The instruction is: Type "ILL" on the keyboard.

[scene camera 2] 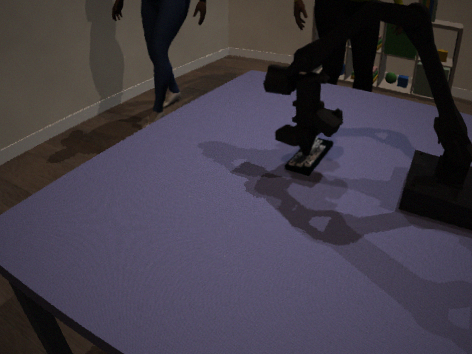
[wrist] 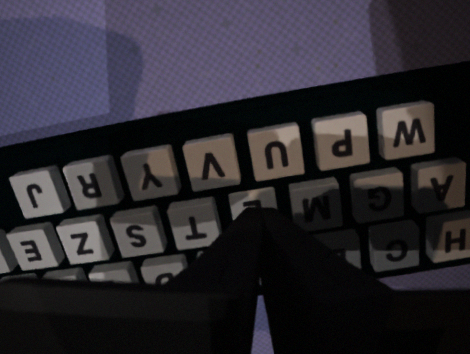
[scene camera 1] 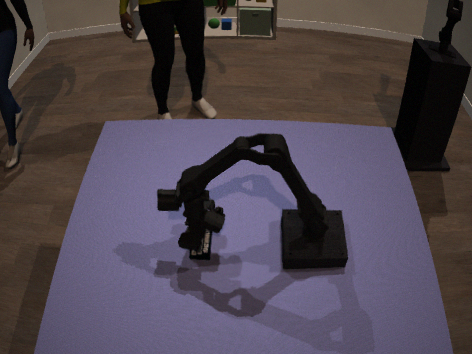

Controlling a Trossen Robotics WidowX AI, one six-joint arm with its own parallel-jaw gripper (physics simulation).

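Frame: origin at the arm's base, x right, y ahead, z up, level; centimetres.
Where they show: gripper, between the fingertips: point(scene camera 2: 306, 155) point(wrist: 258, 221) point(scene camera 1: 199, 239); arm's base, origin of its link: point(scene camera 2: 449, 179) point(scene camera 1: 313, 234).
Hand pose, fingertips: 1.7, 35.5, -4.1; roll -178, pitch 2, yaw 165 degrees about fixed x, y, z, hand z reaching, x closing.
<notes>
Things, the pixels of their top centre, and the offset from my fingertips, as dx, dy, dz. Level surfaces: height alone.
- keyboard, centre of its top: point(wrist: 179, 229) point(scene camera 2: 310, 150) point(scene camera 1: 201, 233) +2.3, -0.5, +0.5
- L key, centre of its top: point(wrist: 254, 212) +0.1, -0.4, +0.1
- T key, centre of its top: point(wrist: 194, 227) +1.8, -0.4, +0.5
- M key, centre of its top: point(wrist: 316, 208) -1.7, -0.3, +0.5
- purple table, height of its surface: dz -1.1
The keyboard point(scene camera 1: 200, 256) point(scene camera 2: 298, 170) point(wrist: 280, 109) is a small black board with pale lettered keys, lying on the table. Its letters show upside down in the wrist view. My gripper point(scene camera 1: 194, 248) point(scene camera 2: 307, 152) point(wrist: 258, 221) is shut and empty, pointing down with its tips at the L key point(wrist: 253, 199). The fingers hide the lower part of that key, and I cannot tell how far it is pressed. The T key point(wrist: 194, 225) and M key point(wrist: 316, 204) are on either side of it. The I key's letter cannot be seen; the fingers cover part of the lower row.
The arm's black base point(scene camera 1: 314, 245) point(scene camera 2: 434, 187) stands on the purple table point(scene camera 1: 150, 320) point(scene camera 2: 150, 260). Beyond the table are two people, a low shelf unit and a black pedestal point(scene camera 1: 431, 100). The arm's shadows fall across the table and keyboard.
</notes>
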